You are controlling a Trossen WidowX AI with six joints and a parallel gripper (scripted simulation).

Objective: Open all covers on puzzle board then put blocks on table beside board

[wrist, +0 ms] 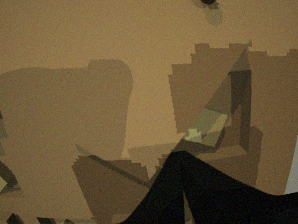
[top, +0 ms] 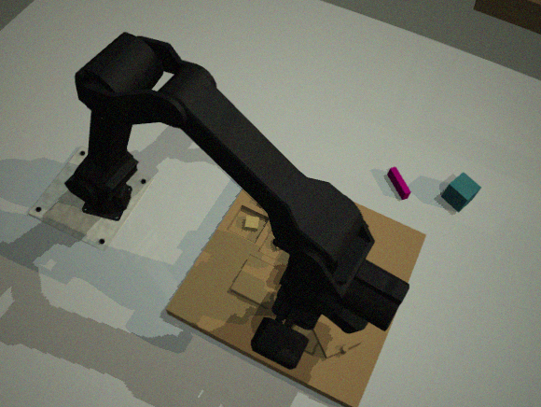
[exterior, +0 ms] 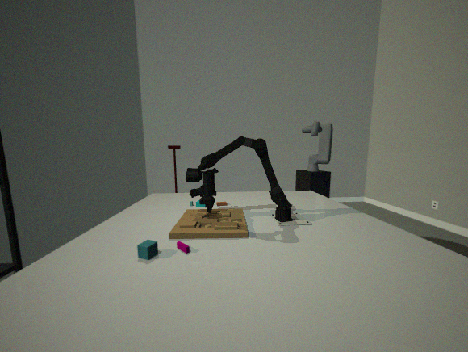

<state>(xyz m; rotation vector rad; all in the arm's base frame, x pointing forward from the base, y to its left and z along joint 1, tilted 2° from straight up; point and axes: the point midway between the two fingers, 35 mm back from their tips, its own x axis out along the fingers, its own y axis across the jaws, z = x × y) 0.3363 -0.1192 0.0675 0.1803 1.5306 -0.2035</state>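
My gripper tip is now 8 cm to the right of the tan puzzle board. Round my gripper tip: orange block 21 cm to the right, 11 cm behind, 2 cm below; then teal block 24 cm to the right, 1 cm below, 1 cm ahead; then small teal piece 25 cm to the right, 7 cm ahead, 1 cm below.
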